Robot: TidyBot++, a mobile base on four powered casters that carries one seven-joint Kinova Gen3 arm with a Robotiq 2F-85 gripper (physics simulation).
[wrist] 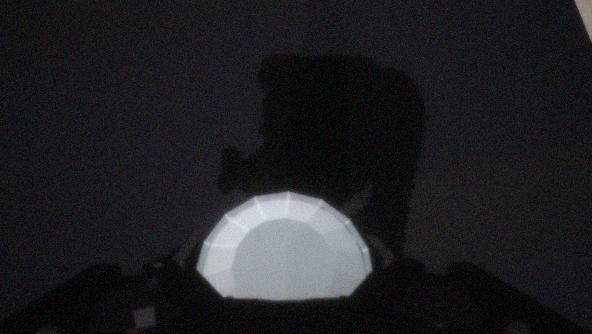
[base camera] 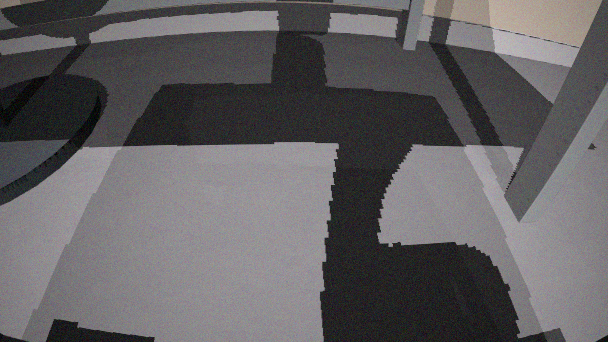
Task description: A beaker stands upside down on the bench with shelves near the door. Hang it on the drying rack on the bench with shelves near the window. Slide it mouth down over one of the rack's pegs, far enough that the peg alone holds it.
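Places are measured from the arm's base along level axes (x ahead, y left, z up), in centimetres.
Pixels of known places: gripper, fingertip midpoint: (wrist: 284, 256).
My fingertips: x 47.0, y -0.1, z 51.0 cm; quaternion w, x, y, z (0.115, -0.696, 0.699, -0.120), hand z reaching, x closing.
Behind a point stands the place of what it marks.
The beaker (wrist: 287, 255) {z 53.6, x 47.0, y -0.2 cm} shows as a pale, faceted round shape at the bottom middle of the wrist view, its lower part cut off by the dark gripper body. My gripper (wrist: 284, 256) {z 51.0, x 47.0, y -0.1 cm} is shut on the beaker, with the dark fingers at its left and right sides. The surface behind the beaker is dark, with a blacker shadow on it. The drying rack and its pegs do not show in either view.
In the base camera view a grey post (base camera: 555, 120) {z -23.4, x 41.9, y -33.8 cm} slants down at the right. Part of a dark round disc (base camera: 95, 117) {z -38.3, x 59.2, y 40.2 cm} shows at the left edge. A thinner post (base camera: 413, 25) {z -31.7, x 101.8, y -31.3 cm} stands at the back. Dark shadows cross the pale floor (base camera: 210, 225) {z -39.7, x 36.6, y 10.9 cm}.
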